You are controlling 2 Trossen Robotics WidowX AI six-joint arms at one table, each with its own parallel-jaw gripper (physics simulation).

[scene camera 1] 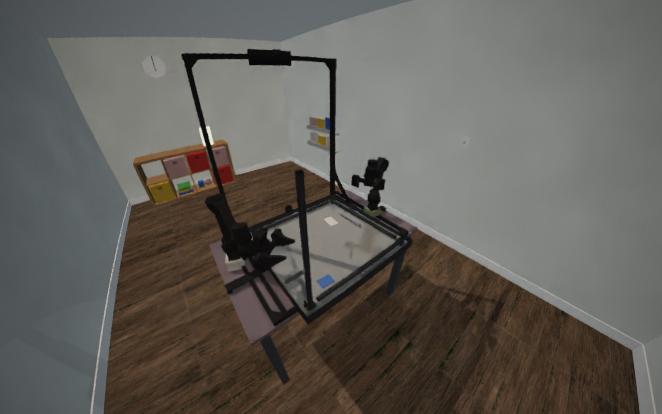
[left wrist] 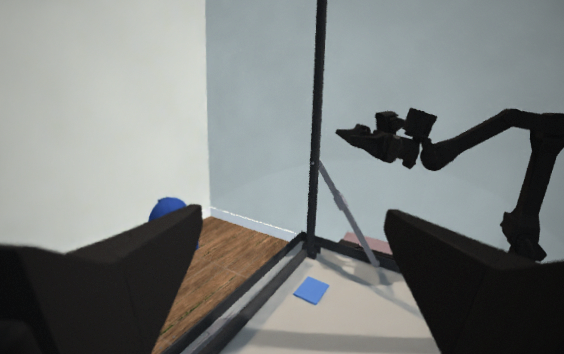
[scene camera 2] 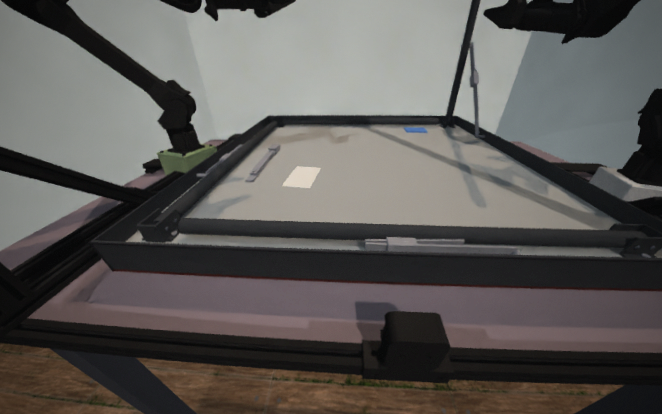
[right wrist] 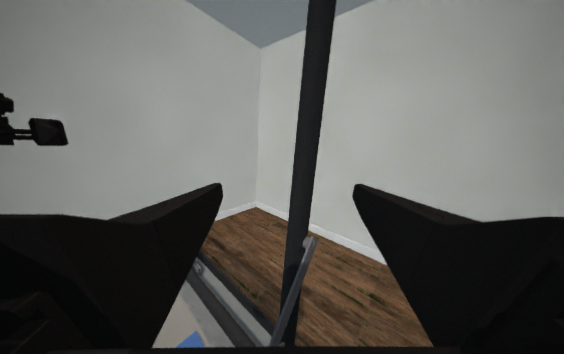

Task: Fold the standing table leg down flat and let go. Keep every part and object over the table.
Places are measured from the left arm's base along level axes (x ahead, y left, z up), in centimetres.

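Pixels of known places: left gripper, fingertip midpoint: [scene camera 1: 364, 187] [left wrist: 294, 217] [right wrist: 26, 130]; right gripper, fingertip midpoint: [scene camera 1: 290, 249] [left wrist: 342, 134] [scene camera 2: 490, 13] [right wrist: 288, 190]; left arm's base at its link origin: [scene camera 1: 372, 208] [scene camera 2: 187, 148]; right arm's base at its link origin: [scene camera 1: 234, 255] [scene camera 2: 648, 179].
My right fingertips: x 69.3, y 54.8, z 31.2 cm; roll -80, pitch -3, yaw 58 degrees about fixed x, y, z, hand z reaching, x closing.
Observation:
For each thing: its top centre in the pictures, then the offset to it from my right fingertips. "spot": a spot on its surface instead.
- blue card at its top centre: [left wrist: 311, 288] [scene camera 2: 415, 129] [scene camera 1: 325, 280] dx -14.8, dy -6.6, dz -32.5 cm
- white card at a spot on its surface: [scene camera 2: 301, 177] [scene camera 1: 330, 220] spot: dx -35.3, dy -54.9, dz -34.2 cm
The standing leg [scene camera 1: 302, 230] [scene camera 2: 462, 65] [left wrist: 318, 100] [right wrist: 307, 125] is a long black bar, upright at a corner of the upturned table's dark frame. A grey hinged brace [scene camera 2: 475, 100] [left wrist: 344, 205] [right wrist: 295, 292] runs from its lower part to the frame's side. My right gripper [scene camera 1: 289, 250] [left wrist: 342, 134] [right wrist: 288, 190] is open and empty. In its wrist view the leg shows between the spread fingertips, beyond them; in the left wrist view a gap shows between gripper and leg. My left gripper [left wrist: 294, 217] is open and empty, high and away from the leg.
A blue card [scene camera 1: 325, 281] [scene camera 2: 415, 130] [left wrist: 311, 290] lies near the leg's foot, and a white card [scene camera 1: 331, 221] [scene camera 2: 301, 177] lies farther off. A black overhead frame [scene camera 1: 332, 125] rises around the table. A black block [scene camera 2: 415, 337] sits on the table's edge rail.

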